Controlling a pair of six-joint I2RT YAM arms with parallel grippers.
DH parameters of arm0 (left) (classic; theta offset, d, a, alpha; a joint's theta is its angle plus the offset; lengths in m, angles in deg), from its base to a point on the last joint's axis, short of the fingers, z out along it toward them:
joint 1: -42.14 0.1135 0.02 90
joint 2: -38.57 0 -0.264 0
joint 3: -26.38 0 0.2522 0
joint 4: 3.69 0 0.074 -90
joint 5: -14.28 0 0 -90
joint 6: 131.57 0.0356 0 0
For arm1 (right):
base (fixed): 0 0 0 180
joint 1: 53.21 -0.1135 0.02 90
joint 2: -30.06 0 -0.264 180
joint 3: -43.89 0 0.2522 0
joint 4: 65.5 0 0.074 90
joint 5: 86.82 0 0 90
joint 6: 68.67 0.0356 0 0
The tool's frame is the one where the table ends.
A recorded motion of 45 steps. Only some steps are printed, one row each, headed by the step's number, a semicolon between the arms.
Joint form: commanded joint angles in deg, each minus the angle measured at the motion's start. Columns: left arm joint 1, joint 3, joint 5, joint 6, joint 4, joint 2; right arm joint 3, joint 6, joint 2, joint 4, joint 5, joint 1.
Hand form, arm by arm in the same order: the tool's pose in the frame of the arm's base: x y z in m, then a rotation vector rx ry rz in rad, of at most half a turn. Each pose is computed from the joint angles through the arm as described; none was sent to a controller.
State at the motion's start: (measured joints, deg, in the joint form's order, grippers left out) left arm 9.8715 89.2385 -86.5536 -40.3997 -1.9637 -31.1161; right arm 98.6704 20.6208 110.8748 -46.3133 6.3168 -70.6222
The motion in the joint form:
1: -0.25 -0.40 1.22 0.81 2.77 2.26; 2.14 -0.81 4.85 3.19 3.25 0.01
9: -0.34 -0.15 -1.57 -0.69 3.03 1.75; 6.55 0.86 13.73 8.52 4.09 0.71
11: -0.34 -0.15 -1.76 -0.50 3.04 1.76; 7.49 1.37 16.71 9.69 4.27 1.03
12: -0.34 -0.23 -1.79 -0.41 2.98 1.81; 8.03 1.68 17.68 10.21 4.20 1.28
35: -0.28 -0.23 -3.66 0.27 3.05 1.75; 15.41 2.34 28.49 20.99 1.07 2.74
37: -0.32 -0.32 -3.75 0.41 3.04 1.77; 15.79 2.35 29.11 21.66 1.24 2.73
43: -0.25 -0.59 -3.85 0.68 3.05 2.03; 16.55 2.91 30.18 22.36 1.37 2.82
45: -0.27 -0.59 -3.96 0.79 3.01 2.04; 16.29 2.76 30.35 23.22 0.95 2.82
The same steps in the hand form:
1: 0.2321 -0.1550 0.3345 0.6019 1.4886 -0.5478; 0.3160 0.0949 0.2433 -0.1935 1.6714 0.1148
9: 0.2324 -0.1577 0.3343 0.6219 1.4871 -0.6072; 0.3468 0.0994 0.2280 -0.1451 1.6612 0.1176
11: 0.2323 -0.1578 0.3344 0.6268 1.4847 -0.6072; 0.3555 0.0997 0.2175 -0.1334 1.6772 0.1151
12: 0.2321 -0.1577 0.3340 0.6286 1.4855 -0.6063; 0.3591 0.0991 0.2155 -0.1258 1.6763 0.1172
35: 0.2316 -0.1584 0.3338 0.6612 1.4729 -0.6218; 0.3997 0.1019 0.2056 -0.1187 1.5502 0.1679
37: 0.2313 -0.1585 0.3333 0.6650 1.4727 -0.6216; 0.4016 0.1024 0.2046 -0.1153 1.5429 0.1668
43: 0.2305 -0.1577 0.3328 0.6686 1.4706 -0.6184; 0.4054 0.1026 0.2026 -0.1039 1.5370 0.1724
45: 0.2304 -0.1578 0.3328 0.6718 1.4698 -0.6187; 0.4048 0.1028 0.2017 -0.1108 1.5291 0.1768

